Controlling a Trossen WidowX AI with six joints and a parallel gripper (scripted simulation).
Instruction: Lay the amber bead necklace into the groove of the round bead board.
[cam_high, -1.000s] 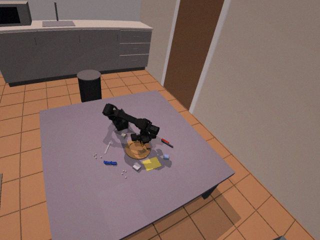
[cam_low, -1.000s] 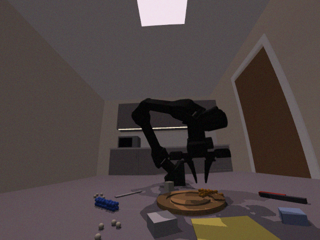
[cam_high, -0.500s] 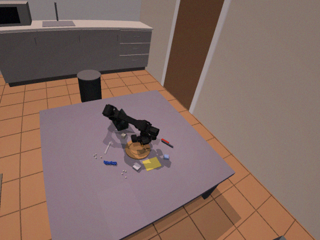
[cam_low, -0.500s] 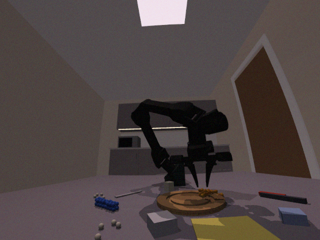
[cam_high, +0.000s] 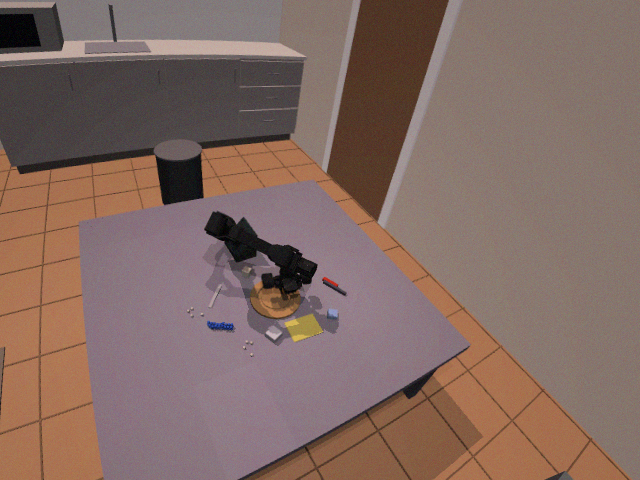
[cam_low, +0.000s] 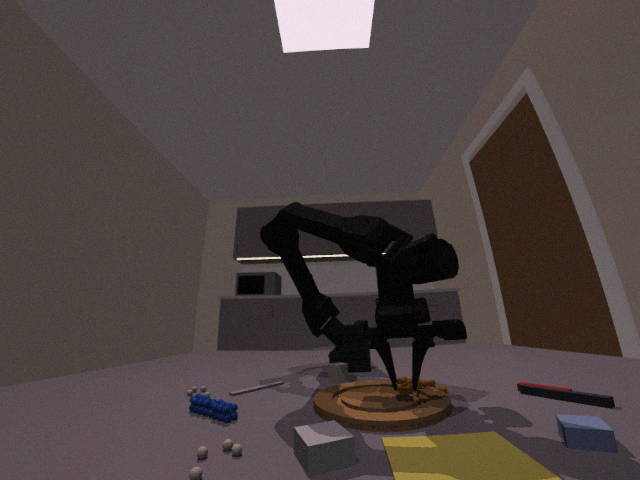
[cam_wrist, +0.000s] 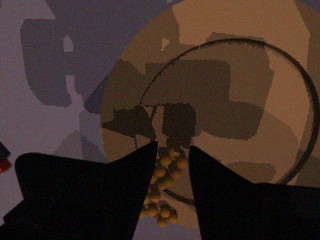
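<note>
Right now my gripper tip is 40 mm to the left of the round wooden bead board and 10 mm above it. Also, from my gripper tip: blue block (170 mm ahead, 110 mm to the left, 10 mm below); grey block (140 mm ahead, 130 mm to the right, 10 mm below); yellow pad (170 mm ahead, 20 mm to the right, 20 mm below).
</note>
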